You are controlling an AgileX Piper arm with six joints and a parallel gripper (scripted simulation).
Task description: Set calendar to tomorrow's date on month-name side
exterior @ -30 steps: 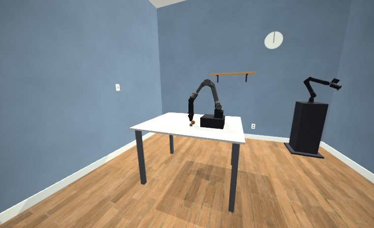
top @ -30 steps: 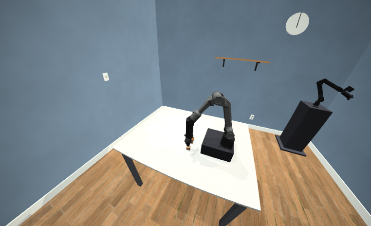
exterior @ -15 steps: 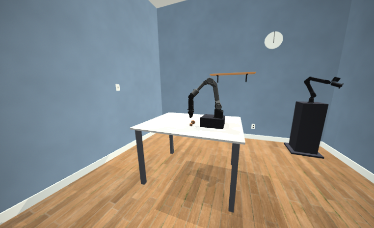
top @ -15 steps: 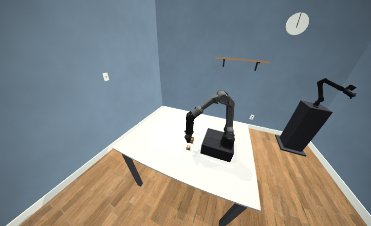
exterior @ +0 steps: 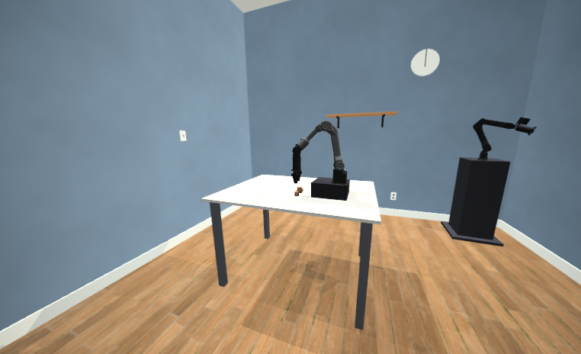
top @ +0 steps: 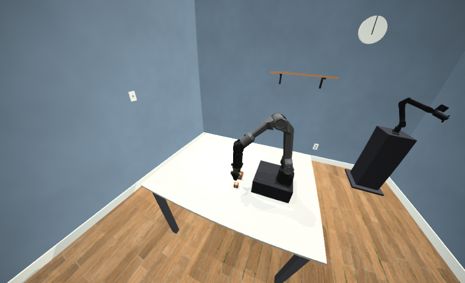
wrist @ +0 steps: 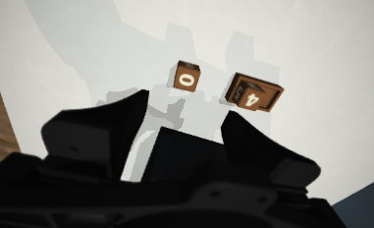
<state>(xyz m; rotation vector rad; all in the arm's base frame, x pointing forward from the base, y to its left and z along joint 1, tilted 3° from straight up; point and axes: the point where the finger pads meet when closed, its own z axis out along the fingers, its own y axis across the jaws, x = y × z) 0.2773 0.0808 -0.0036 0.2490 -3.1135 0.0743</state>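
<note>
Right now the brown wooden cube is 9 cm below my hand.
</note>
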